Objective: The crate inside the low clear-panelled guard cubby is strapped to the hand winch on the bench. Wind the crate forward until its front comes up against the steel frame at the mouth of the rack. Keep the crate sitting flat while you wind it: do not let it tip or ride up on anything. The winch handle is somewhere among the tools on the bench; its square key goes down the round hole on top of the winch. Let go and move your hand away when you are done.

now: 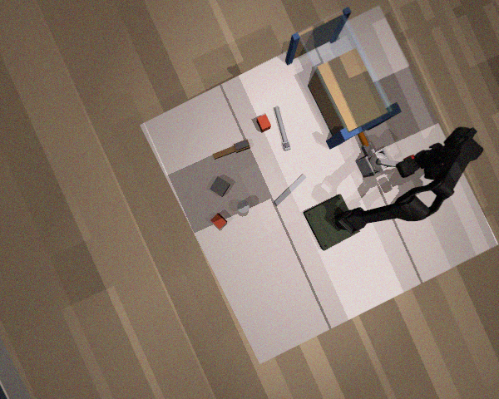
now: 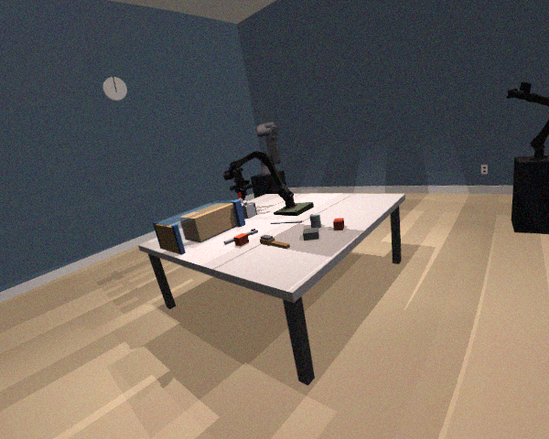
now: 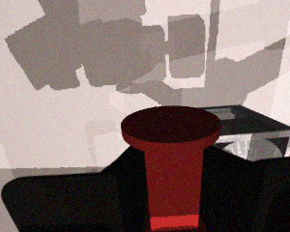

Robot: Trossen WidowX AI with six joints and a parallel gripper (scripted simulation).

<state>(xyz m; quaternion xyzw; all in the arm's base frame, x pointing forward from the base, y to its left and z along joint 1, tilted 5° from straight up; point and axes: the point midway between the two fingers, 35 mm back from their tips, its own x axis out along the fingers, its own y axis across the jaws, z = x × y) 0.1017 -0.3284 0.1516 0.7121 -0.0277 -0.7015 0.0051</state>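
Now: gripper tip 30 mm to the right of the winch handle, 20 mm short of it and 10 mm above it. The rest, counted from my gripper tip: blue frame: 220 mm ahead, 70 mm to the left, 10 mm below; then red knob: 20 mm above; then grey winch: 80 mm below, 70 mm to the left, 50 mm ahead.
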